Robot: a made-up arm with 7 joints.
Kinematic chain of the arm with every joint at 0, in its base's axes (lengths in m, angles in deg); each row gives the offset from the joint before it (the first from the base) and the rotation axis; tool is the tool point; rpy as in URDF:
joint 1: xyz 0 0 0.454 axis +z
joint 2: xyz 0 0 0 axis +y
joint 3: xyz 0 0 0.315 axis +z
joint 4: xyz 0.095 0 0 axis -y
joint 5: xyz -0.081 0 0.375 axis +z
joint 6: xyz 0 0 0 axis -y
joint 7: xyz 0.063 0 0 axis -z
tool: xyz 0 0 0 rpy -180 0 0
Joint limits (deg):
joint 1: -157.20..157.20
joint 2: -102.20..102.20
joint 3: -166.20..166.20
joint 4: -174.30..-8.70
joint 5: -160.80..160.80
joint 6: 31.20..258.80
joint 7: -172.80..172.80
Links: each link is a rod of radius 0.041 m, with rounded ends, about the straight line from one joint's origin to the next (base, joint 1, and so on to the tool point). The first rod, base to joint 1, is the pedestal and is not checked.
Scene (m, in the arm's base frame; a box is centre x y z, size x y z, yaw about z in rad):
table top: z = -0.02
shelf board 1: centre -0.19 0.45 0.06 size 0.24 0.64 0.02 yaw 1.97
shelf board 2: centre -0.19 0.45 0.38 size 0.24 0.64 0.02 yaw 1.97
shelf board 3: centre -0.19 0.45 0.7 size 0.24 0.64 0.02 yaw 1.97
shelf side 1: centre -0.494 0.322 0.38 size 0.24 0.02 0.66 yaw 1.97
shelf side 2: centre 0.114 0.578 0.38 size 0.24 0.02 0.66 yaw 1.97
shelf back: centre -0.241 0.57 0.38 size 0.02 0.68 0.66 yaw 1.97
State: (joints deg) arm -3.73 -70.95 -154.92 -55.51 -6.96 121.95 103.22
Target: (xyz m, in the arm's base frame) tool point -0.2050 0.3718 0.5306
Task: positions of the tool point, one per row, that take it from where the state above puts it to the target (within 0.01 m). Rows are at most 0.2 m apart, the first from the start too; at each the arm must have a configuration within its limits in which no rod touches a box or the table.
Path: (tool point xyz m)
1: -0.6835 -0.2380 0.3648
2: -0.5957 -0.3444 0.3918
3: -0.4795 -0.4245 0.4158
4: -0.3454 -0.4677 0.4326
5: -0.2084 -0.4682 0.4390
6: -0.3269 -0.3533 0.4488
7: -0.3957 -0.2048 0.4656
8: -0.4017 -0.0477 0.4871
9: -0.3473 0.0883 0.5089
10: -0.2504 0.1795 0.5250
11: -0.1393 0.2160 0.5306
12: -0.1648 0.2642 0.5415
13: -0.1871 0.3168 0.5416
14: -0.2050 0.3718 0.5306

